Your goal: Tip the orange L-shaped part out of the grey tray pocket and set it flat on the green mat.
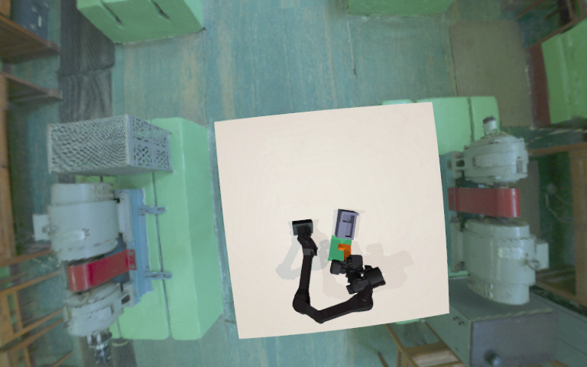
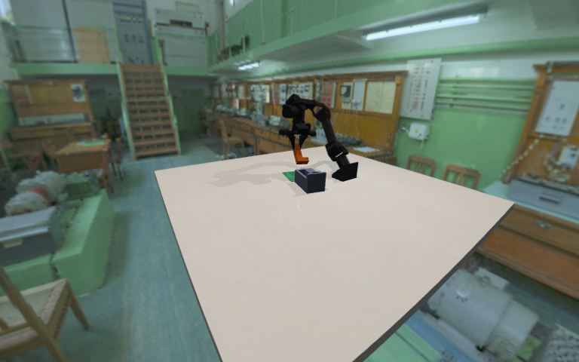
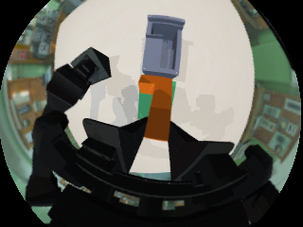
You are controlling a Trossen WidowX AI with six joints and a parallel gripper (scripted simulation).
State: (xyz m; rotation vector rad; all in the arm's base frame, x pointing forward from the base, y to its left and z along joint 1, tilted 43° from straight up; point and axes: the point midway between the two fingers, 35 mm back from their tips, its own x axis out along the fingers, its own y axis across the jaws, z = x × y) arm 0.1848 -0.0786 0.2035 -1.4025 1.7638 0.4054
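Right now my gripper tip is 10 mm to the right of the green mat and 160 mm above it. Round my gripper tip: orange L-shaped part 40 mm to the left, 30 mm below.
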